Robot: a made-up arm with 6 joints.
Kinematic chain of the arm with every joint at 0, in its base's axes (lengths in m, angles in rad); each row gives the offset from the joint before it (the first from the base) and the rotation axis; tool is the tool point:
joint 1: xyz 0 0 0.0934 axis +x
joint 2: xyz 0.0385 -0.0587 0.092 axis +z
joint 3: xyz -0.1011 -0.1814 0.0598 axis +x
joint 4: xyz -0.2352 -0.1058 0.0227 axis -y
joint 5: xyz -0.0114 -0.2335 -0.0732 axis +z
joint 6: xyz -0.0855 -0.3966 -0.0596 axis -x
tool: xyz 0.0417 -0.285 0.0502
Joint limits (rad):
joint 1: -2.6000..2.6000
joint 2: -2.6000..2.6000
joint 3: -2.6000..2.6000
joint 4: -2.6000..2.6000
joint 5: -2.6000..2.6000
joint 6: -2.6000..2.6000
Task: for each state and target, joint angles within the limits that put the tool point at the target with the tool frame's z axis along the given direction. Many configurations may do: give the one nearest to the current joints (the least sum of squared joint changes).
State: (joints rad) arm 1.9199 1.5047 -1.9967 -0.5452 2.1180 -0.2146
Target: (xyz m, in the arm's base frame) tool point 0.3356 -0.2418 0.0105 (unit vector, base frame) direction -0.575 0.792 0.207
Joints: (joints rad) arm 1.1652 0.8567 -2.6000 -0.3399 2.3699 0.4648
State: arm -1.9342 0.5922 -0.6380 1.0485 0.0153 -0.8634
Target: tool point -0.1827 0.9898 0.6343 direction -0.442 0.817 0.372
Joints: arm -2.3542 0.0540 -0.8450 0.7981 -0.6777 -1.5013
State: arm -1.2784 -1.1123 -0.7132 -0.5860 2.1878 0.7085
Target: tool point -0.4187 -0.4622 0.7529 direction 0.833 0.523 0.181
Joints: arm -0.7539 -0.5243 -0.8468 -1.1144 1.4482 0.4825
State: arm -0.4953 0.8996 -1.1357 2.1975 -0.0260 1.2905
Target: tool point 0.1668 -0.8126 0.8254 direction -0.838 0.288 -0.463
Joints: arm -0.3100 0.5259 -0.8176 1.9820 -0.5696 1.2214
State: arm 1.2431 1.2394 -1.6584 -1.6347 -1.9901 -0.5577
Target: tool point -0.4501 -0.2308 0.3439 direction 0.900 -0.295 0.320
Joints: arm 1.7505 0.8389 -2.0697 -2.0879 -1.4204 -0.0122
